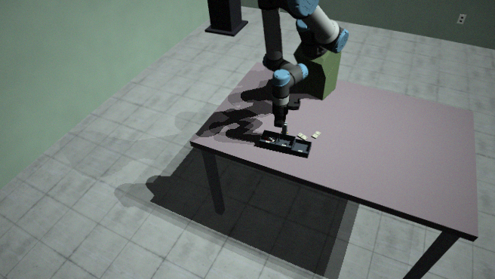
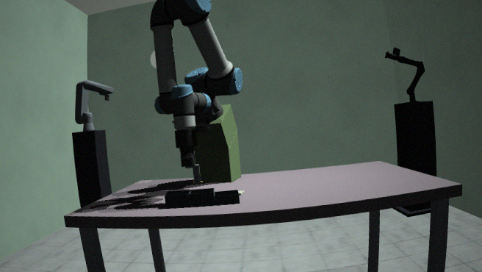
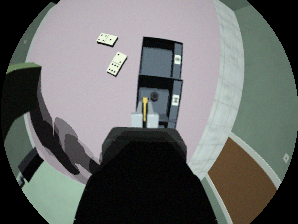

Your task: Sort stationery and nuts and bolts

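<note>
The small grey object is 20 mm ahead of my hand, 60 mm to the right of it and 60 mm below it. Round my hand: red item: 20 mm ahead, 60 mm to the right, 70 mm below; yellow thing: 10 mm to the right, 10 mm below.
</note>
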